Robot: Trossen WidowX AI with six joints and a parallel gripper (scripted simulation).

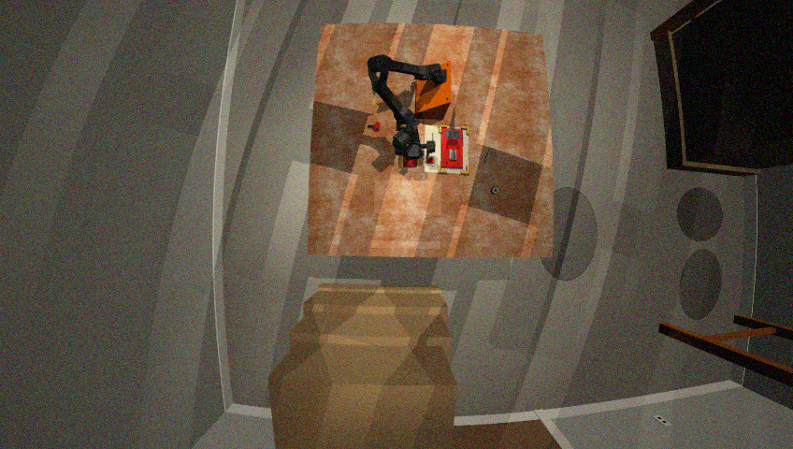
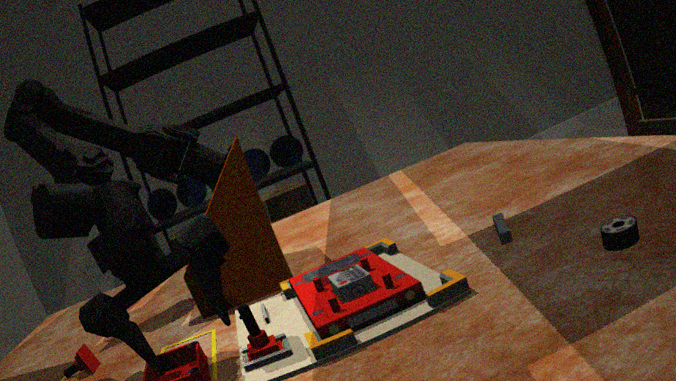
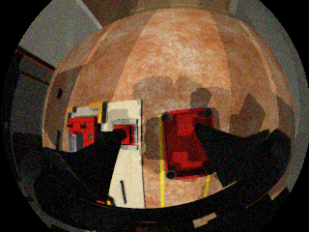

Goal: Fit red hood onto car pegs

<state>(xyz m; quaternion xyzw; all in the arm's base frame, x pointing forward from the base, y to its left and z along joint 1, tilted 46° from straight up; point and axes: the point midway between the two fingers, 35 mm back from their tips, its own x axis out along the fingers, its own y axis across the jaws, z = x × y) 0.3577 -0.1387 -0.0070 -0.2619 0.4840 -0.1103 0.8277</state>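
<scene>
Right now the red hood is 20 mm behind my gripper tip, 40 mm to the right of it and 30 mm below it. Round my gripper tip: grey bar: 60 mm behind, 370 mm to the left, 30 mm below; grey engine block: 40 mm behind, 180 mm to the left, 20 mm below; black post: 10 mm behind, 60 mm to the left, 10 mm below.
</scene>
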